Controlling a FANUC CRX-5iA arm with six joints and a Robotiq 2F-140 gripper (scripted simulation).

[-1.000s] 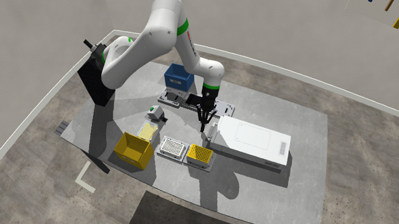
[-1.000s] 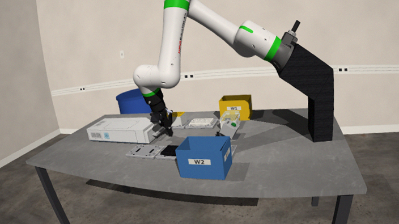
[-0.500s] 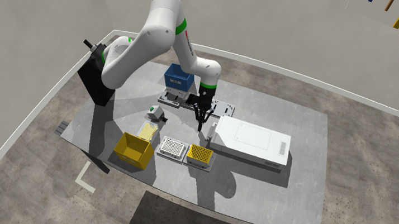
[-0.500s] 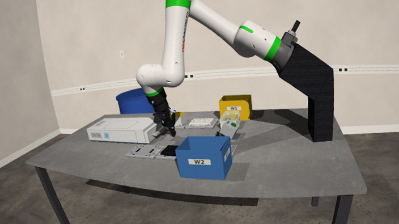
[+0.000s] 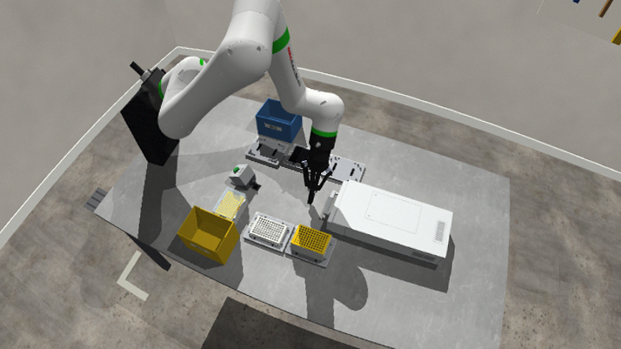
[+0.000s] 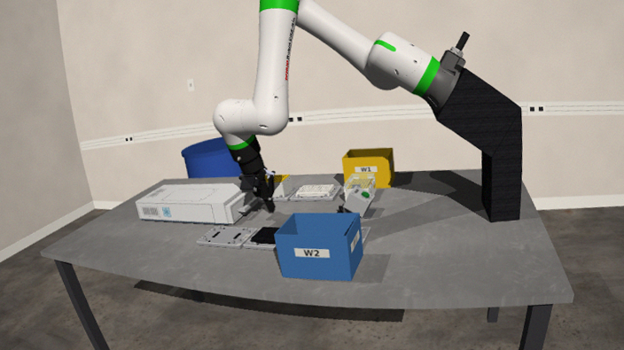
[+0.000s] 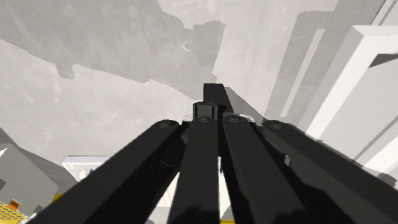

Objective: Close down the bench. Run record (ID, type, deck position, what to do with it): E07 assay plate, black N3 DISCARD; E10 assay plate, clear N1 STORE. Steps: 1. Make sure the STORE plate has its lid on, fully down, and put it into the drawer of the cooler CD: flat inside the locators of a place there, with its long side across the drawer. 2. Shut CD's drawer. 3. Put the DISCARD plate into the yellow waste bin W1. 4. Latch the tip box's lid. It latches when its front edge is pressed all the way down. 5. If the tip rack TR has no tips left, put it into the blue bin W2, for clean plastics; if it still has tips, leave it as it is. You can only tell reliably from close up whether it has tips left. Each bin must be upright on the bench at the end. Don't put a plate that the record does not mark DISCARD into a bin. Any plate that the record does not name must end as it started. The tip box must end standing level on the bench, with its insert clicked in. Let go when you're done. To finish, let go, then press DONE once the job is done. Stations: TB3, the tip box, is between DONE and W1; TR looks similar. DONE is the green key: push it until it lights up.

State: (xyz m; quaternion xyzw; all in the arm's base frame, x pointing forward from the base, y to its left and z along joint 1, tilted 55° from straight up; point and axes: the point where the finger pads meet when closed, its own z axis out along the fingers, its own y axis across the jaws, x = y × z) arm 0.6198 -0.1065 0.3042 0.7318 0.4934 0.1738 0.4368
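The black assay plate lies 6 cm behind my hand, 21 cm to the left of it and 3 cm below it. Round my hand: yellow tip rack TR (2 cm ahead, 20 cm to the right, 1 cm above); clear lid (19 cm ahead, 4 cm to the right, 2 cm below); clear plate (19 cm ahead, 4 cm to the right, 3 cm below).
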